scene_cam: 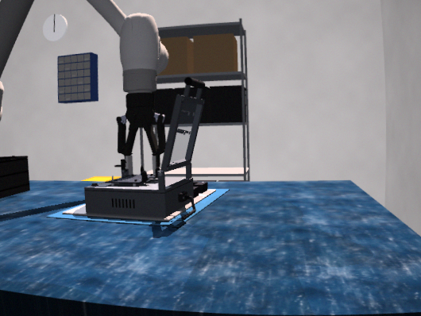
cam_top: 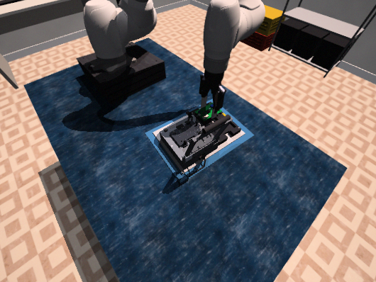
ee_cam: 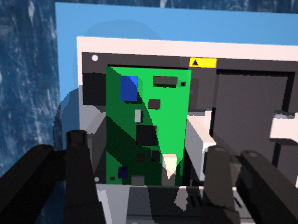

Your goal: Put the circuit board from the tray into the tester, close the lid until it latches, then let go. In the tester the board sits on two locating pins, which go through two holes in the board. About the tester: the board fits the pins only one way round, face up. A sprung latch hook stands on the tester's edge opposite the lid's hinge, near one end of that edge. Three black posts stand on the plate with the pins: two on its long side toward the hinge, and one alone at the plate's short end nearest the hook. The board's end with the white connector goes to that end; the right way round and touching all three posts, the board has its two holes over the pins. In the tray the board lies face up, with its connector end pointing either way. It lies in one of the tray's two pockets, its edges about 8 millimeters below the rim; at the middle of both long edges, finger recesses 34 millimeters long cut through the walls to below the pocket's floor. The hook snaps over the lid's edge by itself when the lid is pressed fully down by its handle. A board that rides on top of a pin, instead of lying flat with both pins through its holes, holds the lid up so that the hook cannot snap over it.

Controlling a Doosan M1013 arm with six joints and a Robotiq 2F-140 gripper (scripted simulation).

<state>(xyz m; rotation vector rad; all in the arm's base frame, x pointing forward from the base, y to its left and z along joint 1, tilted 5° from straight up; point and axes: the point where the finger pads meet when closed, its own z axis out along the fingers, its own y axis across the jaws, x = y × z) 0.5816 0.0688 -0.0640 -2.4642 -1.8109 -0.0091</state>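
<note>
The green circuit board is 20 mm below my hand. From my hand the other things lie so: latch hook 110 mm to the right, 40 mm behind, 20 mm above; then tester lid 220 mm to the right, 120 mm ahead, 120 mm above; then tester plate 180 mm to the right, 10 mm ahead.
</note>
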